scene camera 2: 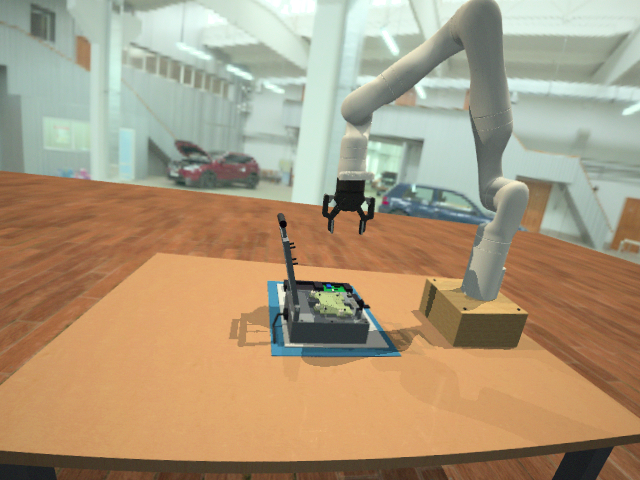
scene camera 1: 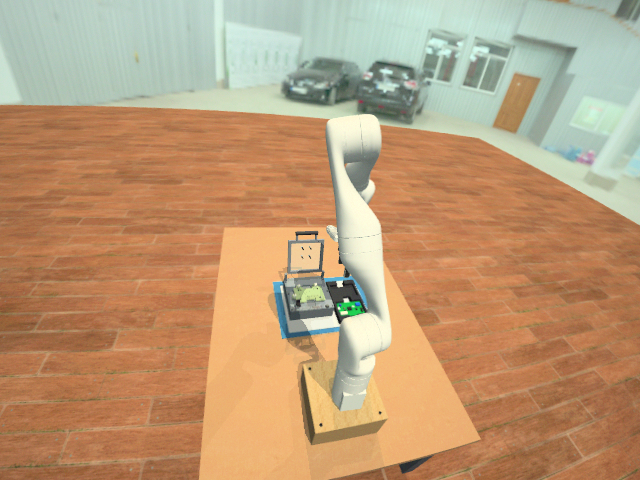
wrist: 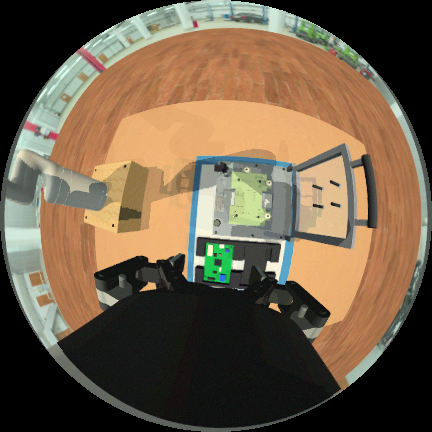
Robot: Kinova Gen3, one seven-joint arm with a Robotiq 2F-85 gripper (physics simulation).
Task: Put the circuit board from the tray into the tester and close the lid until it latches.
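Frame: origin at the arm's base, x ahead, y left, z up, level; metres.
Seen in the pictures: gripper, between the fingertips: (scene camera 2: 346, 233) (scene camera 1: 343, 270) (wrist: 217, 268); arm's base, origin of its link: (scene camera 2: 476, 293) (scene camera 1: 347, 394) (wrist: 98, 196).
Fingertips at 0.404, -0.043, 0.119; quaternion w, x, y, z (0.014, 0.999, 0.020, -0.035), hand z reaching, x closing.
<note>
Offsets run from my fingertips to a thing's top centre, as dx, dy, dz. "spot": to the spot under its first point. Level surfaces: height alone.
The green circuit board {-0.012, -0.067, -0.200} (scene camera 1: 350, 308) (scene camera 2: 333, 288) (wrist: 218, 262) lies in the near compartment of the black tray {spot: +0.077, -0.064, -0.210} (scene camera 1: 345, 293) (wrist: 252, 257), on the robot-base side; the other compartment is empty. The grey tester (scene camera 1: 310, 311) (scene camera 2: 328, 333) (wrist: 281, 220) stands beside the tray, with a pale green plate {+0.033, +0.115, -0.146} (scene camera 1: 310, 294) (scene camera 2: 330, 303) (wrist: 247, 197) on top. Its framed lid (scene camera 1: 288, 258) (scene camera 2: 290, 268) (wrist: 350, 200) stands open, nearly upright, with a black handle {+0.174, +0.126, +0.048} (scene camera 1: 306, 233) (scene camera 2: 281, 220) (wrist: 369, 190). My gripper (scene camera 2: 346, 232) is open and empty, pointing down high above the tray; the arm mostly hides it in scene camera 1.
The tester and tray stand on a blue-edged mat {dz -0.225} (scene camera 1: 283, 328) (scene camera 2: 338, 352). A small black part {spot: -0.042, +0.156, -0.136} (wrist: 220, 168) sticks up at the tester's edge on the robot-base side. The arm stands on a wooden block (scene camera 1: 341, 428) (scene camera 2: 488, 330) (wrist: 120, 190).
</note>
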